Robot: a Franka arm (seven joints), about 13 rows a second.
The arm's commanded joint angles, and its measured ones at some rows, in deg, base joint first. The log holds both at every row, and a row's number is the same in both.
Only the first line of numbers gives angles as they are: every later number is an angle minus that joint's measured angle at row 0.
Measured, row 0:
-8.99 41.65 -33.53 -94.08 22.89 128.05 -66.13
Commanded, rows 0 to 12:
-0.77 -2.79 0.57 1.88 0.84 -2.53 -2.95
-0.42 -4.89 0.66 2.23 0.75 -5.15 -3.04
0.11 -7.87 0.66 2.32 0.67 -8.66 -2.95
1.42 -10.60 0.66 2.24 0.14 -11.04 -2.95
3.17 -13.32 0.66 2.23 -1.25 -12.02 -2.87
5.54 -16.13 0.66 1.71 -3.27 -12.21 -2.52
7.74 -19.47 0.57 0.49 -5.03 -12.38 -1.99
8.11 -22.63 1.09 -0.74 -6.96 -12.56 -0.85
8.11 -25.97 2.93 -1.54 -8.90 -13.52 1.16
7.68 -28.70 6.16 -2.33 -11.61 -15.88 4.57
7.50 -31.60 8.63 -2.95 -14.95 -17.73 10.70
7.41 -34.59 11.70 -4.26 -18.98 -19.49 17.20
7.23 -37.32 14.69 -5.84 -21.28 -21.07 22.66
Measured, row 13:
7.74 -30.20 9.44 -0.26 -16.26 -19.41 13.46
